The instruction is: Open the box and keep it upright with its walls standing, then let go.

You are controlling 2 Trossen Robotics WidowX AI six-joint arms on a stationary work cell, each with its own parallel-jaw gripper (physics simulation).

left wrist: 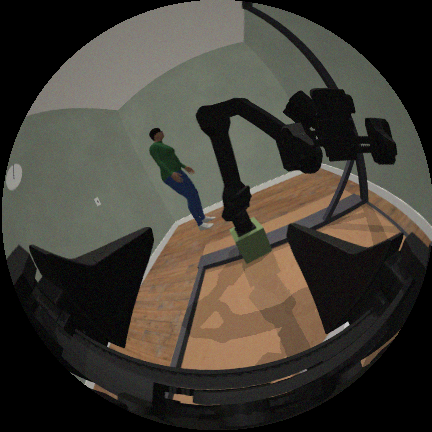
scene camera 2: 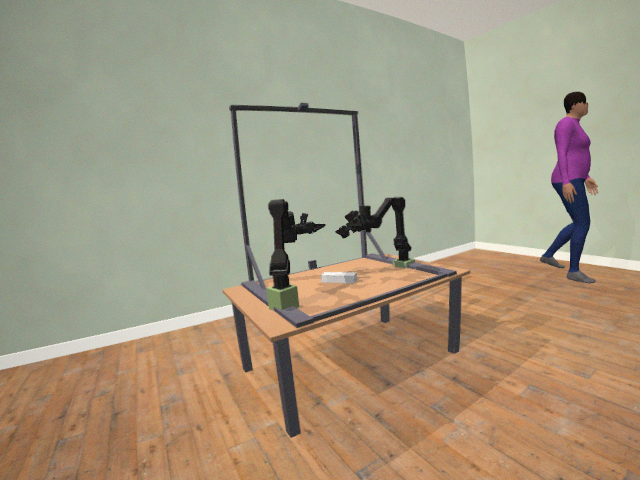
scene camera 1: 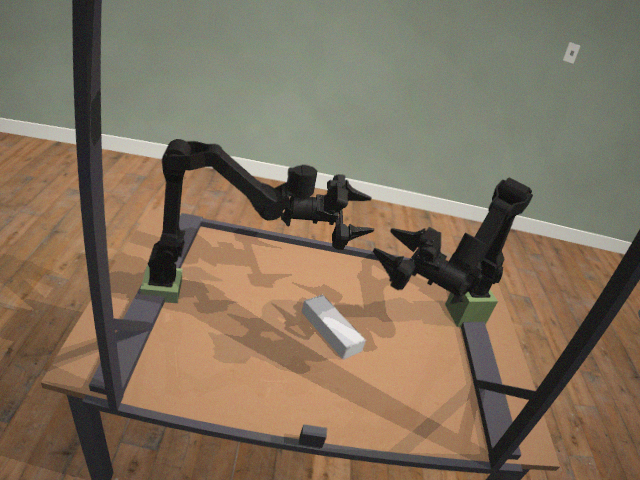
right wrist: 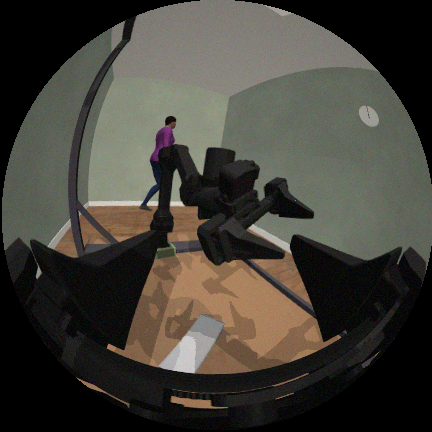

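Seen in the pictures: left gripper, between the fingertips: (left wrist: pixel 221 232) (scene camera 2: pixel 340 228) (scene camera 1: pixel 372 214) (right wrist: pixel 301 232); right gripper, between the fingertips: (left wrist: pixel 360 146) (scene camera 2: pixel 325 224) (scene camera 1: pixel 382 239) (right wrist: pixel 227 240); left arm's base, origin of its link: (scene camera 2: pixel 403 259) (scene camera 1: pixel 161 278) (right wrist: pixel 160 243); right arm's base, origin of its link: (left wrist: pixel 244 228) (scene camera 2: pixel 281 286) (scene camera 1: pixel 476 290).
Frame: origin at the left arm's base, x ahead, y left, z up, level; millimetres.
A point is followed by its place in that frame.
A long, narrow white box (scene camera 1: pixel 333 326) @[x 455, y -136, z 5 mm] (scene camera 2: pixel 338 277) @[x 484, y -88, z -7 mm] (right wrist: pixel 192 347) @[x 464, y -118, z 5 mm] lies flat on the table (scene camera 1: pixel 206 382) @[x 146, y -306, z -39 mm], set at a slant; no raised flap or standing wall shows on it. The left gripper (scene camera 1: pixel 372 213) @[x 515, y -7, z 273 mm] (scene camera 2: pixel 338 231) @[x 515, y -7, z 273 mm] (left wrist: pixel 220 229) @[x 515, y -7, z 273 mm] is open and empty, high above the table and behind the box in scene camera 1. The right gripper (scene camera 1: pixel 383 240) @[x 510, y -137, z 286 mm] (right wrist: pixel 225 235) @[x 510, y -137, z 286 mm] is open and empty, also raised above the table, behind and right of the box in scene camera 1. The two grippers' fingertips are close to each other but apart. In the right wrist view the box's near end is hidden by the gripper body.
A dark frame post (scene camera 1: pixel 88 180) @[x -44, y -404, z 511 mm] rises at the left, and another post (scene camera 1: pixel 563 364) @[x 787, y -520, z 303 mm] at the right. A small dark block (scene camera 1: pixel 313 435) @[x 370, y -472, z 16 mm] sits at the table's front edge in scene camera 1. A person in purple (scene camera 2: pixel 572 149) and a person in green (left wrist: pixel 167 161) stand away from the table.
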